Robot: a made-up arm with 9 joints. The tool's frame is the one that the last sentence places.
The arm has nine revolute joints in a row. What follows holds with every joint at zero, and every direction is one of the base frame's.
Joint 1 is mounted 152.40 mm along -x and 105.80 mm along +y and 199.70 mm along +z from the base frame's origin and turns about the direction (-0.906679, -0.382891, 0.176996), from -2.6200 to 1.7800 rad.
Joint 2 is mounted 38.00 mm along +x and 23.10 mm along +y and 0.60 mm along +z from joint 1 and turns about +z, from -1.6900 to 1.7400 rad.
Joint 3 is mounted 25.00 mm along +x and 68.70 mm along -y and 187.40 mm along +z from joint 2 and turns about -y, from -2.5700 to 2.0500 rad.
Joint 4 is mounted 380.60 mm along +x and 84.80 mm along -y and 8.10 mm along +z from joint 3 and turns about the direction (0.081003, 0.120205, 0.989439), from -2.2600 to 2.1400 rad.
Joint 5 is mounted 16.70 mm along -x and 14.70 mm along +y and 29.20 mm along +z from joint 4 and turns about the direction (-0.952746, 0.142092, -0.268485), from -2.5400 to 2.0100 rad.
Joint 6 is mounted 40.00 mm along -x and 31.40 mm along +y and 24.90 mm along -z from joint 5 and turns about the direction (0.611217, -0.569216, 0.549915), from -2.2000 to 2.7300 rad.
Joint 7 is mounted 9.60 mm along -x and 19.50 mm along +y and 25.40 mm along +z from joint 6 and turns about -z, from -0.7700 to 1.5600 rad.
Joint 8 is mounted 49.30 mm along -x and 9.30 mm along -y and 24.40 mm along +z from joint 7 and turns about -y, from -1.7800 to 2.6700 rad.
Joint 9 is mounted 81.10 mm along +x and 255.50 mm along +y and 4.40 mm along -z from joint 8 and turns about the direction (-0.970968, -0.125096, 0.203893), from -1.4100 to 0.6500 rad.
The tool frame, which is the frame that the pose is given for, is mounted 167.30 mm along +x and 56.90 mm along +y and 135.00 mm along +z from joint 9; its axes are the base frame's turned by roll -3.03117, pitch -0.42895 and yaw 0.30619 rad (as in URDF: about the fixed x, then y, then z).
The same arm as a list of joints. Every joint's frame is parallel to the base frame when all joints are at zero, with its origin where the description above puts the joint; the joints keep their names.
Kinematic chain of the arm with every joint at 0, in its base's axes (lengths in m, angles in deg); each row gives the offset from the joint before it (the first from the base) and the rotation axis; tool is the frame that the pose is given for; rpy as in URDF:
joint 1: xyz -0.1524 0.1058 0.1997 axis -0.906679 -0.382891 0.176996
joint 2: xyz 0.038 0.0231 0.0006 axis +z
joint 3: xyz 0.025 -0.0687 0.1874 axis -y
joint 4: xyz 0.3806 -0.0848 0.0081 axis 0.081003 0.120205 0.989439
joint 5: xyz -0.0167 0.0147 0.0292 axis -0.952737 0.142106 -0.26851
joint 6: xyz -0.04 0.0314 -0.0249 axis 0.611217 -0.569216 0.549915
joint 7: xyz -0.0096 0.0195 0.0254 axis -z
joint 8: xyz -0.0493 -0.0093 0.0244 axis -y
joint 9: xyz 0.0811 0.2555 -0.0044 axis -0.970968 -0.125096 0.203893
tool: xyz 0.1673 0.0569 0.135 rpy -173.67 -24.58 17.54
Joint limits (deg, base to tool): -150.11..101.99 -96.83..99.69 -147.25..117.46 -129.49..122.61 -145.53..115.16 -126.05..156.42 -44.12..89.38 -101.99..152.98 -80.79..37.24

